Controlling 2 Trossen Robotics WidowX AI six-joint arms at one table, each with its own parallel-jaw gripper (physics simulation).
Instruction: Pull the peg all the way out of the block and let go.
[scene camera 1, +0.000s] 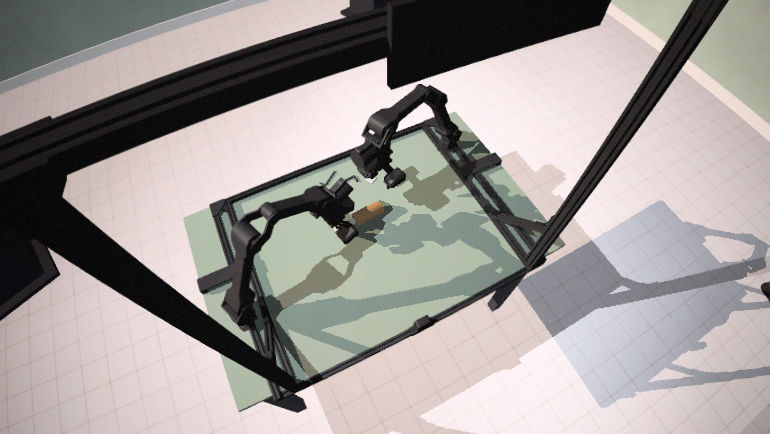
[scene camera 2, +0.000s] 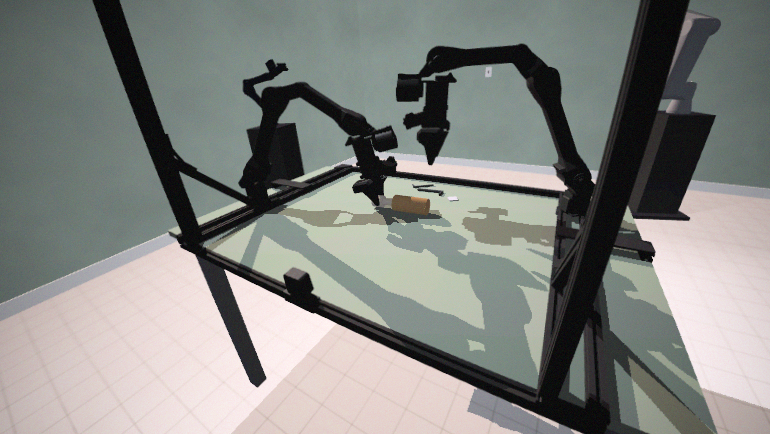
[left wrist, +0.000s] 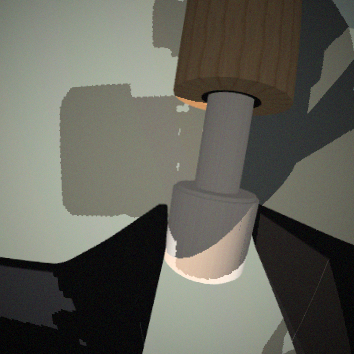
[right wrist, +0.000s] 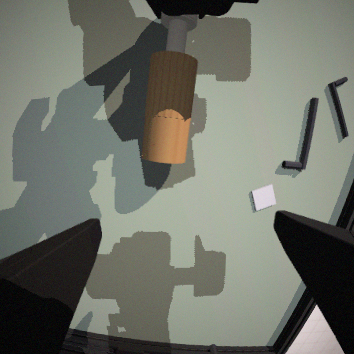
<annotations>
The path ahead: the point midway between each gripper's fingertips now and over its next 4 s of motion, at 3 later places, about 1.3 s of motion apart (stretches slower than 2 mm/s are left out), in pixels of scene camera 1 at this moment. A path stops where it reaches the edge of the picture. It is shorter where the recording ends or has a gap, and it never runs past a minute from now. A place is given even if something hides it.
My left gripper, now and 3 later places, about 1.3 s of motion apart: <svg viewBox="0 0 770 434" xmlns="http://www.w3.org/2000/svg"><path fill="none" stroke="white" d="M342 228L337 231L328 236L318 241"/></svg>
My right gripper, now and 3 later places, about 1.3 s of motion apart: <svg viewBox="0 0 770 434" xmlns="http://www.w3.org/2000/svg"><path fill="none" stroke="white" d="M379 179L377 185L376 191L375 204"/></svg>
</annotations>
